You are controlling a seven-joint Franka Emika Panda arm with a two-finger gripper.
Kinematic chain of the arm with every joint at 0, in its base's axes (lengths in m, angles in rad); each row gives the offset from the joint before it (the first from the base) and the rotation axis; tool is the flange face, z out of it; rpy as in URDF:
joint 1: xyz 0 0 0.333 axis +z
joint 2: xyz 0 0 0 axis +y
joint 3: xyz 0 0 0.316 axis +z
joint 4: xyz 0.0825 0 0 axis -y
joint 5: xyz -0.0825 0 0.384 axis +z
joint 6: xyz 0 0 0 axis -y
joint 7: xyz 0.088 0 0 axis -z
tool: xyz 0 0 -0.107 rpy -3.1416 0 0
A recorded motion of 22 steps. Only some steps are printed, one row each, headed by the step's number.
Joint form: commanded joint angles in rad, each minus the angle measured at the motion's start. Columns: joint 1, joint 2, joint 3, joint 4, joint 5, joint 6, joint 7.
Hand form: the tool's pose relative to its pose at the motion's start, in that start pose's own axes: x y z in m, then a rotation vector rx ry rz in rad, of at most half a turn. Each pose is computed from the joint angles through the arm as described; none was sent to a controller.
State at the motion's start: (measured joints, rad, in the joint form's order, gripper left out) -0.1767 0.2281 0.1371 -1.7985 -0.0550 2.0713 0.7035
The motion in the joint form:
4: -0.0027 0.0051 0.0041 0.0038 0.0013 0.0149 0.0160
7: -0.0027 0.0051 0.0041 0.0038 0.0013 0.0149 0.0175
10: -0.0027 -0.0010 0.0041 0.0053 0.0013 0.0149 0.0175
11: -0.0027 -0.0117 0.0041 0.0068 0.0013 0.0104 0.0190
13: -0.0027 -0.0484 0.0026 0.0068 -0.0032 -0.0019 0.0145
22: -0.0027 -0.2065 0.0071 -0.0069 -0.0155 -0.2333 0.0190
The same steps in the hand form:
4: 0.0017 -0.0023 0.0000 0.0112 0.0086 0.0155
7: 0.0017 -0.0023 0.0000 0.0112 0.0086 0.0170
10: 0.0016 -0.0022 -0.0045 0.0153 0.0150 0.0172
11: 0.0009 -0.0016 -0.0115 0.0190 0.0218 0.0188
13: -0.0018 0.0019 -0.0332 0.0267 0.0466 0.0141
22: -0.0402 0.0296 -0.1010 -0.0588 0.0031 0.0160

